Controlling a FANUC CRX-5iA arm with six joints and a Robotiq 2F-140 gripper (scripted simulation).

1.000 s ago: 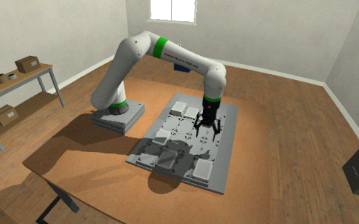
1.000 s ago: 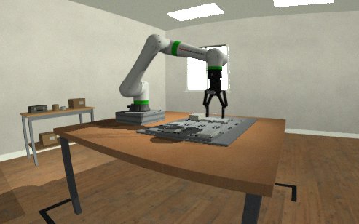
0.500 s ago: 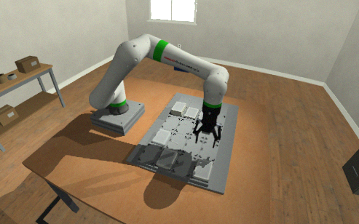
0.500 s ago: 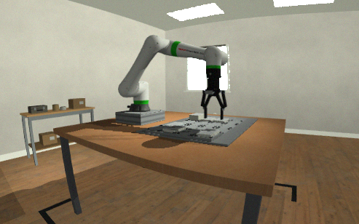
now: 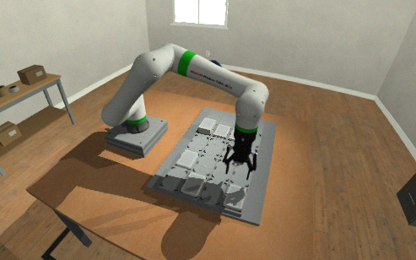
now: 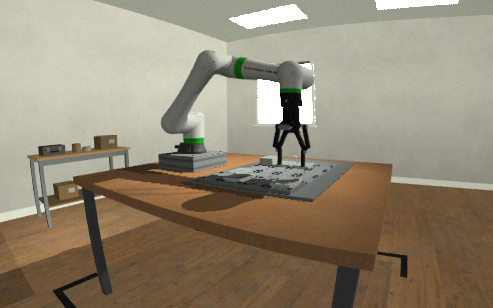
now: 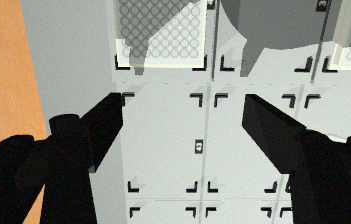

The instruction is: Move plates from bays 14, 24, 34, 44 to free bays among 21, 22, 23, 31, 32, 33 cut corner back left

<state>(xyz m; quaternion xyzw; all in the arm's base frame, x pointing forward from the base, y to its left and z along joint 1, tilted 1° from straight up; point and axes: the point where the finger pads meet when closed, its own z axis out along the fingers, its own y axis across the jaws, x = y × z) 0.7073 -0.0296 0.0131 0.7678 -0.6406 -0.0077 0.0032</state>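
The bay label 43 is 40 mm behind my hand, 70 mm to the left of it and 100 mm below it. Round my hand: sealed 96-well plate 310 mm behind, 20 mm to the left, 90 mm below; then sealed deep-well block 370 mm behind, 340 mm to the left, 80 mm below.
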